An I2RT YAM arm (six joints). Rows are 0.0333 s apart.
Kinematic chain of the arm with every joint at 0, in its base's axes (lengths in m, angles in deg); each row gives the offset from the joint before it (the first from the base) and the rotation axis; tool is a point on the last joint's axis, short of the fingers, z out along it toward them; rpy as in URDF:
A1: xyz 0 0 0.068 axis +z
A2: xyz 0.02 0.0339 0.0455 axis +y
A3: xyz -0.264 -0.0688 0 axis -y
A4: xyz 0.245 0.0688 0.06 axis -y
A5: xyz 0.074 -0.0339 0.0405 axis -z
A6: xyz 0.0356 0 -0.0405 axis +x
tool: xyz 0 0 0 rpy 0 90 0
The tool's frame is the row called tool.
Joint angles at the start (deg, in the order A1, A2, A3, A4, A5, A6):
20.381, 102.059, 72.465, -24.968, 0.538, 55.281
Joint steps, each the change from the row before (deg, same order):
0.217, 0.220, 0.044, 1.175, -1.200, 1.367
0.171, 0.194, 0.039, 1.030, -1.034, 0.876
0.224, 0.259, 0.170, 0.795, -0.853, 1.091
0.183, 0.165, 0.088, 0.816, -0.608, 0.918
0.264, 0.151, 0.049, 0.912, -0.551, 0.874
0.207, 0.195, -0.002, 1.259, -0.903, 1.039
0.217, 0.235, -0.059, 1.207, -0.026, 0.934
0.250, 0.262, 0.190, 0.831, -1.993, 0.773
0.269, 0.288, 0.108, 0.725, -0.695, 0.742
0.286, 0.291, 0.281, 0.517, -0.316, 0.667
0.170, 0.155, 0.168, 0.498, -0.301, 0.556
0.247, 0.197, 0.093, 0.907, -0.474, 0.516
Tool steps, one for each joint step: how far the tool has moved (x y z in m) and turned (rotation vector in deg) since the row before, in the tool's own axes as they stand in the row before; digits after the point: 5 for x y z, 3 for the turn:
0.00069, 0.00289, 0.00119, -1.571, 0.541, 1.190
0.00054, 0.00241, 0.00108, -1.350, 0.480, 0.721
0.00073, 0.00260, 0.00117, -1.117, 0.470, 0.888
0.00052, 0.00220, 0.00083, -0.998, 0.243, 0.738
0.00100, 0.00244, 0.00088, -1.049, 0.223, 0.621
0.00074, 0.00254, 0.00126, -1.419, 0.397, 0.804
0.00060, 0.00179, 0.00167, -0.871, -0.273, 0.697
0.00169, 0.00297, 0.00125, -1.644, 1.583, 0.513
0.00141, 0.00192, 0.00169, -0.854, 0.555, 0.479
0.00111, 0.00237, 0.00137, -0.651, 0.254, 0.394
0.00057, 0.00182, 0.00071, -0.621, 0.170, 0.365
0.00105, 0.00223, 0.00120, -0.969, 0.267, 0.227

